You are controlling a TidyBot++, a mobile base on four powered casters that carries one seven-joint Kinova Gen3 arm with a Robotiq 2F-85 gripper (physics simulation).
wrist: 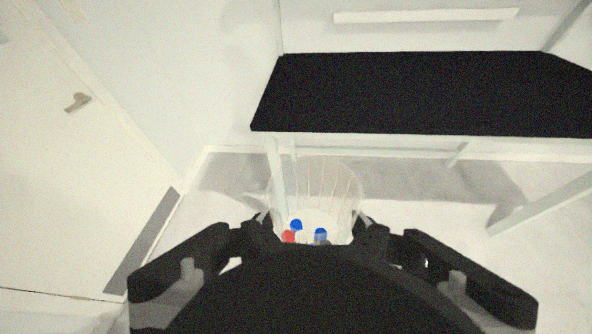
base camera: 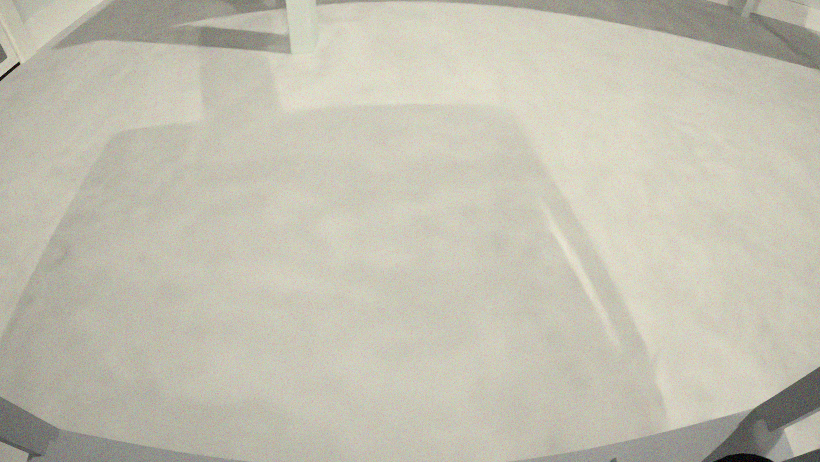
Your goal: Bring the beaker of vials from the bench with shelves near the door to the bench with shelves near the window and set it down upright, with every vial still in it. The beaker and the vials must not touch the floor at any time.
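Note:
The clear beaker (wrist: 315,190) is between the fingers of my gripper (wrist: 311,219) in the wrist view, held in the air with the floor showing behind it. Its open rim faces up toward the camera. Vials show low inside it: a red-capped vial (wrist: 288,236), a blue-capped vial (wrist: 296,225), another blue-capped vial (wrist: 320,234) and a white cap (wrist: 301,237); the gripper body hides the lower part. The black-topped bench (wrist: 420,95) stands beyond the beaker, apart from it. One bench leg (base camera: 302,28) shows at the top of the base view.
A white shelf (wrist: 425,15) is on the wall above the bench. A door (wrist: 60,165) with a handle is at the left of the wrist view. A sloping bench leg (wrist: 540,202) stands at the right. Pale floor (base camera: 401,258) lies in front of the base.

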